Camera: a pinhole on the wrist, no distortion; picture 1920 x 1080 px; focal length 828.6 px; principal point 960.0 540.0 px. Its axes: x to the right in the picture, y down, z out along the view. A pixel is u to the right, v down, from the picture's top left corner.
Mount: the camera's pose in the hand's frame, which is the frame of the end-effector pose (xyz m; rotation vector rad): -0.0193 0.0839 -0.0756 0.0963 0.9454 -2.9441
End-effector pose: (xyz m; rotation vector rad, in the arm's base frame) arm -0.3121 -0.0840 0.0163 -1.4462 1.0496 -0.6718
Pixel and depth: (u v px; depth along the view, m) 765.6 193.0 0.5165
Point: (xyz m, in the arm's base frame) 0.1418 0.0744 -0.0369
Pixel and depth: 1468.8 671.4 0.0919
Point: -0.3619 -0.0192 0.0149
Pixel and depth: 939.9 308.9 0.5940
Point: 0.1379 0.1744 0.0630
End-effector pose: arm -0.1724 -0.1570 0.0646 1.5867 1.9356 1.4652
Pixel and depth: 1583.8 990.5 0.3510
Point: -0.1770 -0.3289 -0.3074
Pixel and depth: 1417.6 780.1 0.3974
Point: -0.1103 -0.2553 -0.3043
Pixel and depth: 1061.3 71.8 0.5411
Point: 0.2633 0.0191 -0.2238
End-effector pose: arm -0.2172 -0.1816 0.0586 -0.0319 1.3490 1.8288
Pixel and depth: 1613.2 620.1 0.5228
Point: 0.3702 -0.2039 0.1808
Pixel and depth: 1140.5 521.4 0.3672
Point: 0.0326 -0.0667 0.1089
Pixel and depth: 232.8 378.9 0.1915
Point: -0.2608 -0.0089 0.0470
